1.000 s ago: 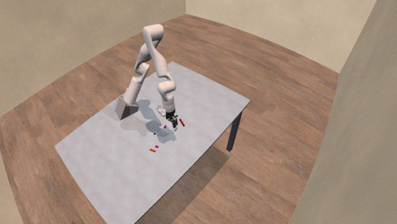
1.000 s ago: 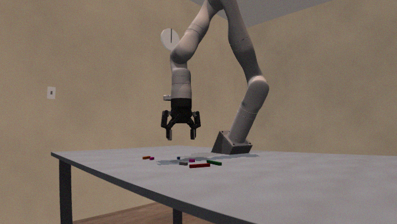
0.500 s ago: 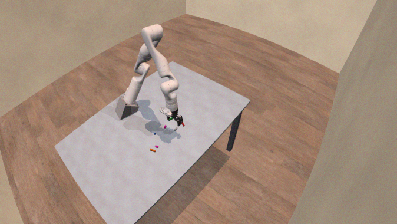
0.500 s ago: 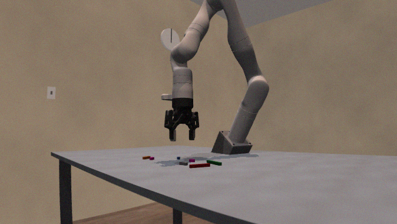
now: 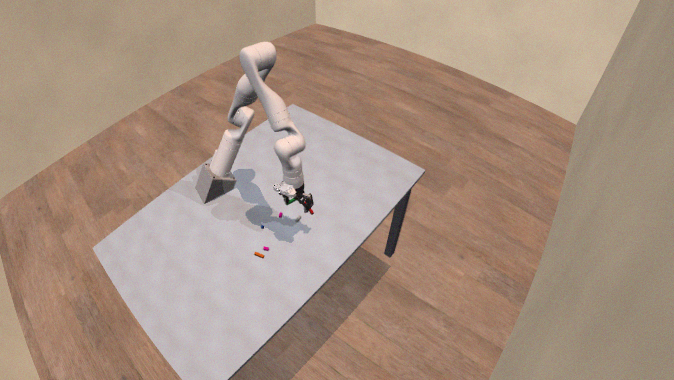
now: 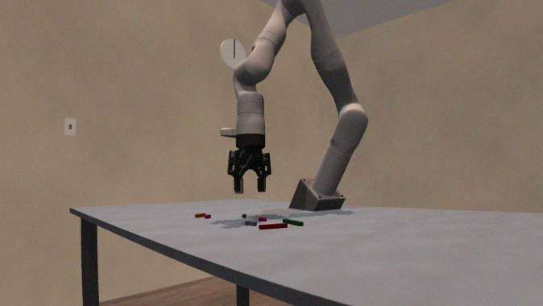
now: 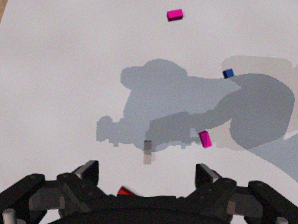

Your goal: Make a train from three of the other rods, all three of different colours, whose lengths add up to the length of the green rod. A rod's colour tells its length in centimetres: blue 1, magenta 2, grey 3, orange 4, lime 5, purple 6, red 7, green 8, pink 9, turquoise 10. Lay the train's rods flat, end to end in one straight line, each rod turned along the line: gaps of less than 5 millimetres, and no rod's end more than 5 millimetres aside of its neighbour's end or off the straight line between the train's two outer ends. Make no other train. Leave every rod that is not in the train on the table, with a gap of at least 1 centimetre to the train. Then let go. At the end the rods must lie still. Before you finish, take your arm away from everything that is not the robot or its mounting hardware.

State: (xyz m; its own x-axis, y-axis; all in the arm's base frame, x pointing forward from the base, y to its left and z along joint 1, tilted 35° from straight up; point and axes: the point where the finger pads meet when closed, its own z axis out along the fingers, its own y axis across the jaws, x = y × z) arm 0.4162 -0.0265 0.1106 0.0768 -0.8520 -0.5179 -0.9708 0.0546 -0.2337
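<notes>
The grey rod is 8 cm below my hand. The rest, counted from my hand: red rod 8 cm below, 7 cm to the left; green rod 8 cm below, 8 cm behind, 7 cm to the left; blue rod 12 cm to the right, 10 cm behind, 8 cm below.
</notes>
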